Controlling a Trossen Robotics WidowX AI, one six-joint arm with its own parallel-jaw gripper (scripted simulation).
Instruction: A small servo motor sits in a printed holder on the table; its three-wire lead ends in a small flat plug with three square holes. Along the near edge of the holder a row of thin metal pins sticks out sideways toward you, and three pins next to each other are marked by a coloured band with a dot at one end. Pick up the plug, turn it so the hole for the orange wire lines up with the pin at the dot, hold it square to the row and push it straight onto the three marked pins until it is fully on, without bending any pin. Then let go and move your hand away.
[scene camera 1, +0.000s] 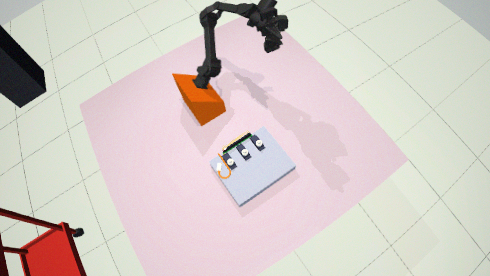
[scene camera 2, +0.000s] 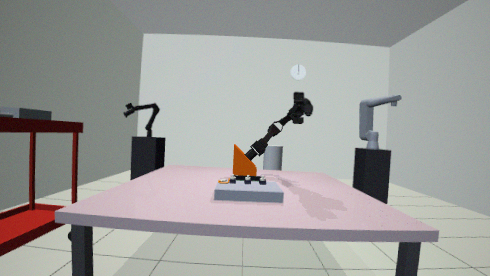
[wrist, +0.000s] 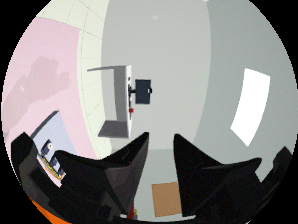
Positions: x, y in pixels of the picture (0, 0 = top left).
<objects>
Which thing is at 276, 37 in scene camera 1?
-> My gripper.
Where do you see a grey holder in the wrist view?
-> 53, 127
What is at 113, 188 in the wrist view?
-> My gripper.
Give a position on a grey holder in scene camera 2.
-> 238, 192
</objects>
